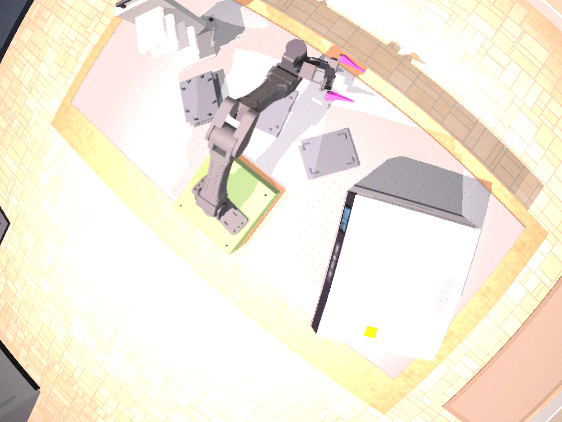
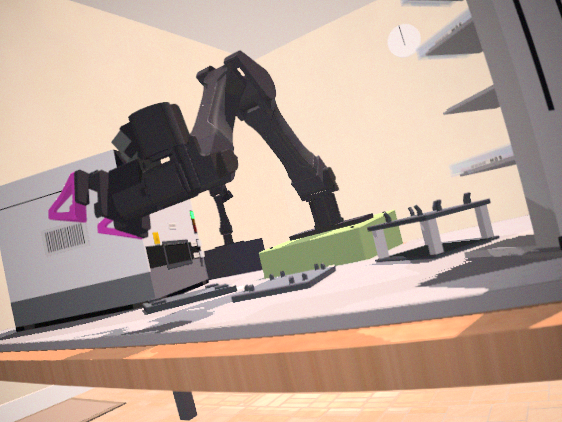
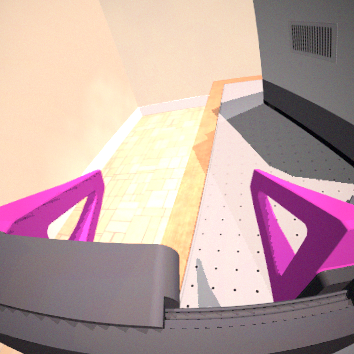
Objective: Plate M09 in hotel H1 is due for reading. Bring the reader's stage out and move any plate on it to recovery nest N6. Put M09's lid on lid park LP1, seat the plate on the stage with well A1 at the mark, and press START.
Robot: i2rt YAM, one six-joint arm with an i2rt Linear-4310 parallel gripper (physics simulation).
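Seen in the pictures: gripper, fingertip midpoint: [image 1: 359, 86] [image 2: 75, 222] [image 3: 176, 177]; arm's base at its link origin: [image 1: 219, 205] [image 2: 330, 229].
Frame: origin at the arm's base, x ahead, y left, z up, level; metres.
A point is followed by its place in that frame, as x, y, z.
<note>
My gripper [image 1: 359, 86] @(0.551, -0.073, 0.095) [image 2: 75, 225] @(0.551, -0.073, 0.095) [image 3: 176, 177] @(0.551, -0.073, 0.095) is open and empty, its magenta fingers wide apart above the table's far edge. The white box-shaped reader [image 1: 400, 270] @(0.296, -0.470, 0.273) [image 2: 70, 260] @(0.421, -0.402, 0.062) [image 3: 280, 45] @(0.469, -0.482, 0.093) stands beyond it; its front shows a dark opening [image 2: 172, 255] @(0.207, -0.317, 0.025) and a small green spot [image 2: 192, 215] @(0.034, -0.418, 0.127). I cannot make out its stage. A tall shelved hotel [image 1: 150, 30] [image 2: 530, 100] @(0.395, 0.508, 0.073) stands at the opposite end; I cannot tell its label or which plate is M09. Low grey pads [image 1: 330, 152] [image 2: 285, 286] and a raised pegged platform [image 1: 200, 97] @(0.197, 0.296, -0.010) [image 2: 430, 216] @(0.280, 0.339, -0.014) show no readable labels, nor plates on them.
The arm stands on a green block [image 1: 250, 180] @(0.122, -0.017, -0.009) [image 2: 320, 250] @(0.130, 0.049, -0.036) between the hotel and the reader. A dark block [image 2: 235, 257] with a thin post shows behind the arm. The perforated table top [image 3: 230, 240] @(0.543, -0.133, -0.070) has a wooden rim [image 1: 450, 145] @(0.646, -0.380, -0.082) [image 3: 182, 225] @(0.623, -0.155, -0.083).
</note>
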